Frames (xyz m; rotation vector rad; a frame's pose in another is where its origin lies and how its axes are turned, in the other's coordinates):
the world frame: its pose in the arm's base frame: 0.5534 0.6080 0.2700 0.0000 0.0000 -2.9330
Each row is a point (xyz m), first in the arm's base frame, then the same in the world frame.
Working: the arm's base frame: its pose in the world frame: 0.6673 0.4802 -0.2700 0.0000 0.0000 2.9330

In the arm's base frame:
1: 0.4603 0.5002 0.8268
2: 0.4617 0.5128 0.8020
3: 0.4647 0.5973 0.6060
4: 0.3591 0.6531 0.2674
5: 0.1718 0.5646 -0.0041
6: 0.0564 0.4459 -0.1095
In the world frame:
1: 0.1134 0.0862 0.5568
2: 0.1094 0.0741 0.5320
3: 0.0890 -0.0079 0.3360
4: 0.1807 -0.0844 -0.0026
5: 0.3823 -0.0366 -0.2741
6: 0.5198 0.0557 -0.3795

